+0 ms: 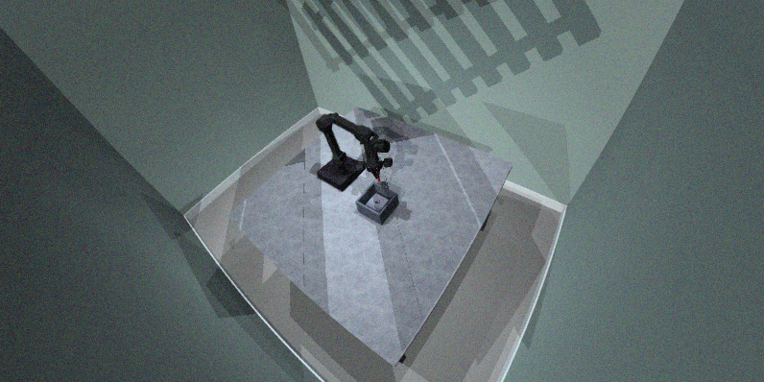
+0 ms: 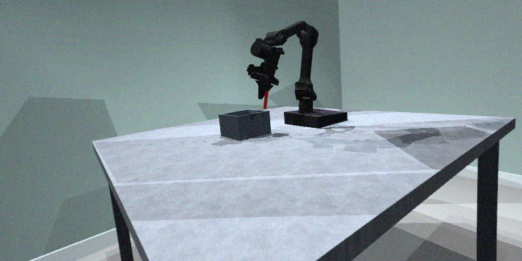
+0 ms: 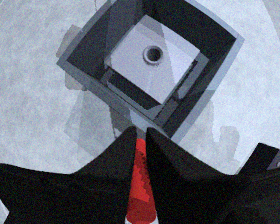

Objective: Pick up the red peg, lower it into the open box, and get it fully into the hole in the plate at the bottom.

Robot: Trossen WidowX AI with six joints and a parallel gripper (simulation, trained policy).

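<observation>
The dark grey box is 130 mm below my gripper tip, 70 mm to the right of it and 40 mm ahead of it. Also, from my gripper tip: red peg 20 mm to the left, 20 mm behind.
</observation>
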